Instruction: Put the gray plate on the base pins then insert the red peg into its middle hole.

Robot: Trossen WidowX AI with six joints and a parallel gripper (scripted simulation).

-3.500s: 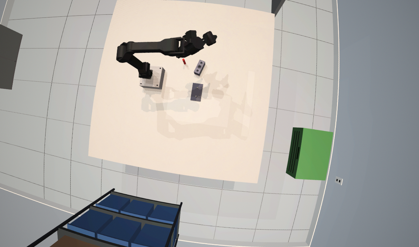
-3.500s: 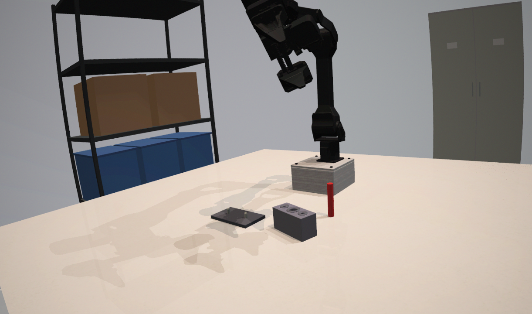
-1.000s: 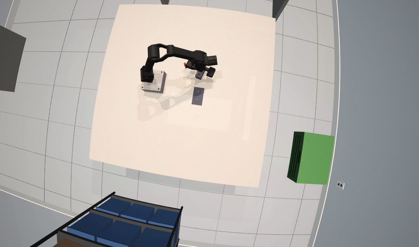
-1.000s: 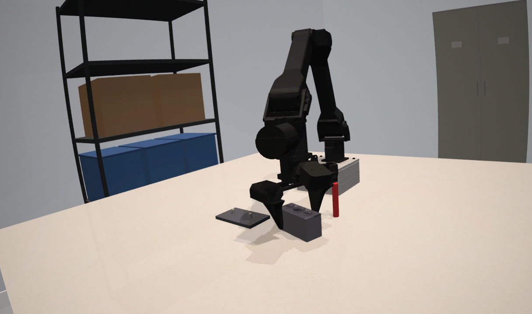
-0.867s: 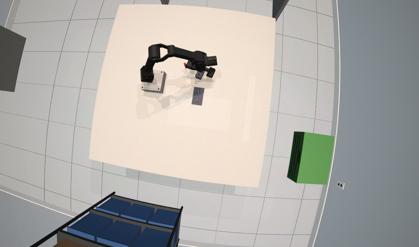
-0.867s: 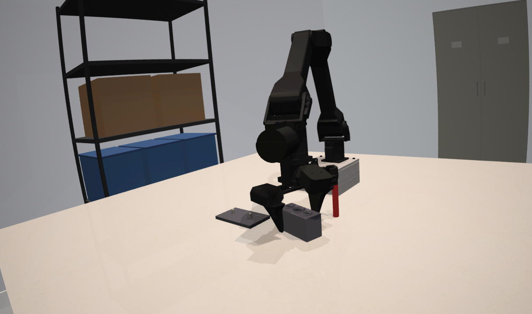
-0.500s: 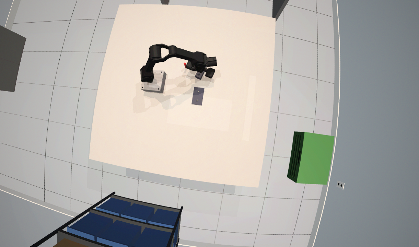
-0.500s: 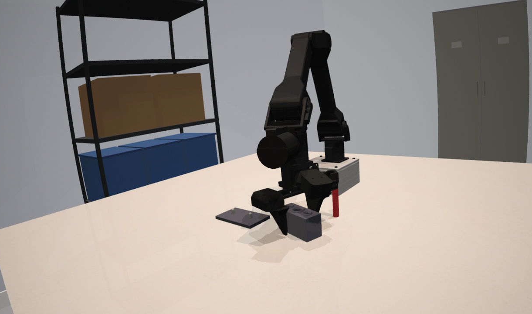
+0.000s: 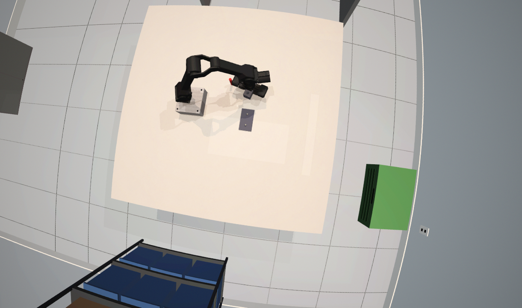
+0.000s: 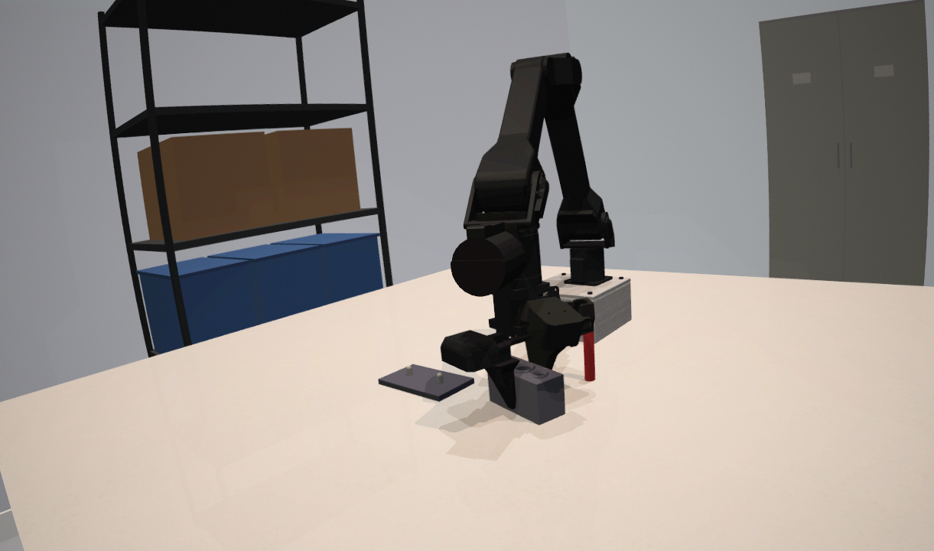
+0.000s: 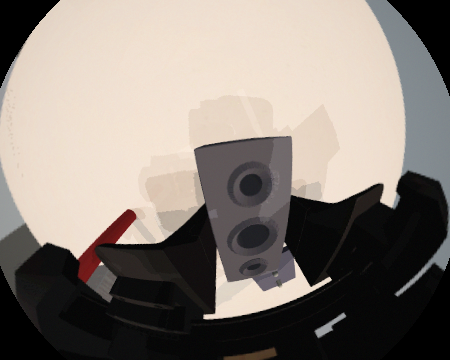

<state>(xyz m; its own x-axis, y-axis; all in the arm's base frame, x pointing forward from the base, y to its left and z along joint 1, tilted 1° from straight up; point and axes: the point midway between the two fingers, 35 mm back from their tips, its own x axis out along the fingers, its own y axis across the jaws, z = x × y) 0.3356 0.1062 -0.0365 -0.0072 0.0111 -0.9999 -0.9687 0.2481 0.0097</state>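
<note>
Now: the dark flat base 170 mm to the right of my gripper tip and 10 mm ahead of it. From my gripper tip the other things lie so: red peg (110 mm behind, 30 mm above, 20 mm to the left); then gray plate (30 mm above).
</note>
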